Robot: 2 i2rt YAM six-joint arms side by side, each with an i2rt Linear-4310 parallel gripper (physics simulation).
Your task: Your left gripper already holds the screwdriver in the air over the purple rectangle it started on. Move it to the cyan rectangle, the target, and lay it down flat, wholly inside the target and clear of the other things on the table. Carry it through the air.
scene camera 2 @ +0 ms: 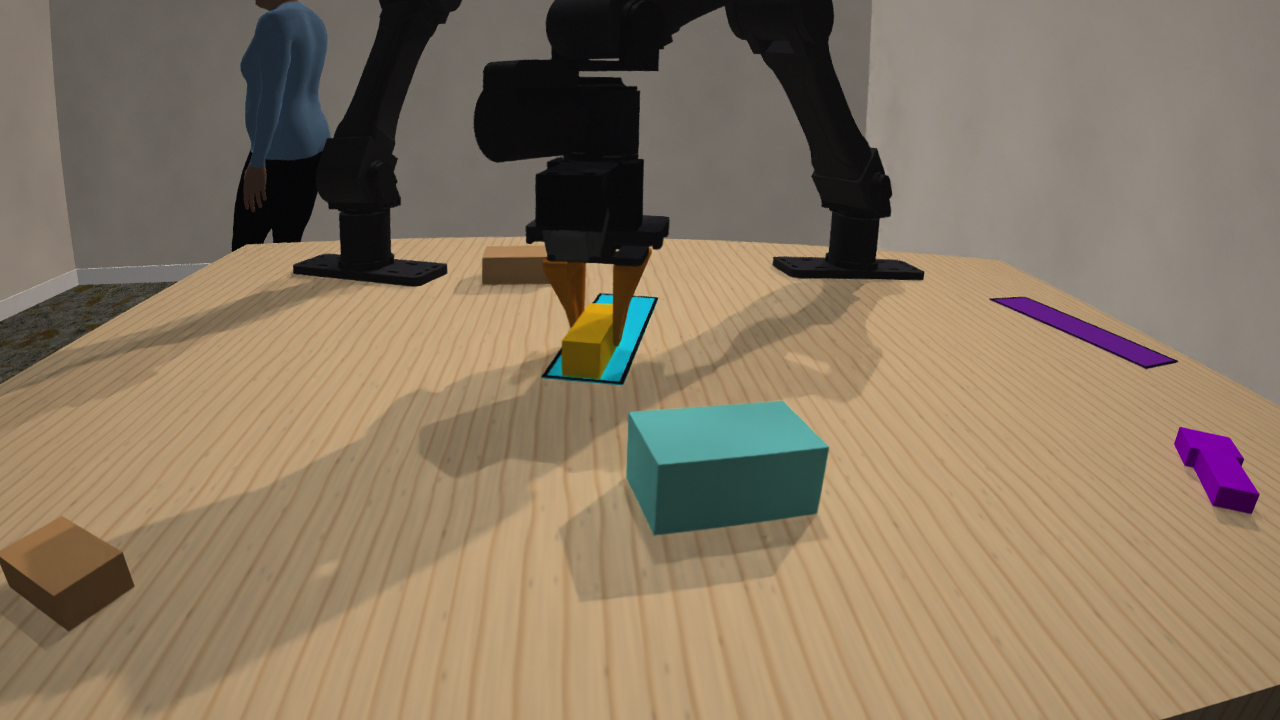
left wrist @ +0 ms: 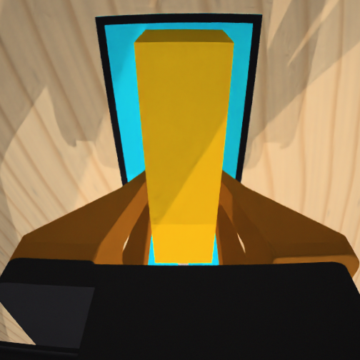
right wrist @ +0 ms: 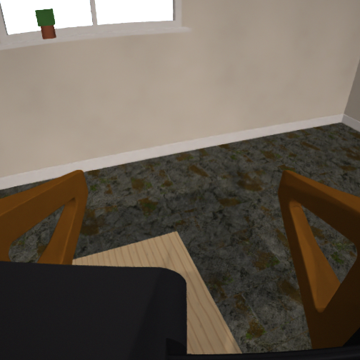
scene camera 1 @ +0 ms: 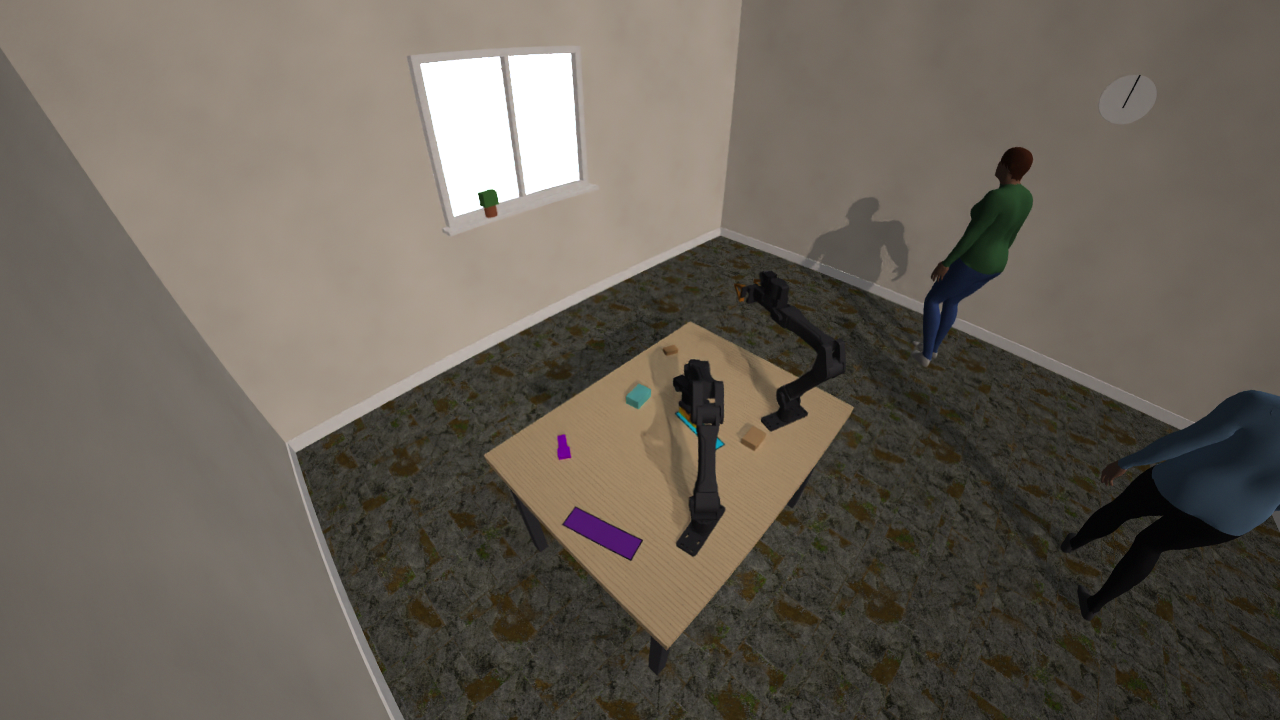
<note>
In view: my left gripper [scene camera 2: 598,342], my right gripper [right wrist: 182,180] and a teal block [scene camera 2: 690,469].
My left gripper also shows in the left wrist view [left wrist: 183,179]. The left wrist view misses the teal block: it is out of frame. The right wrist view misses the teal block: it is out of frame.
</note>
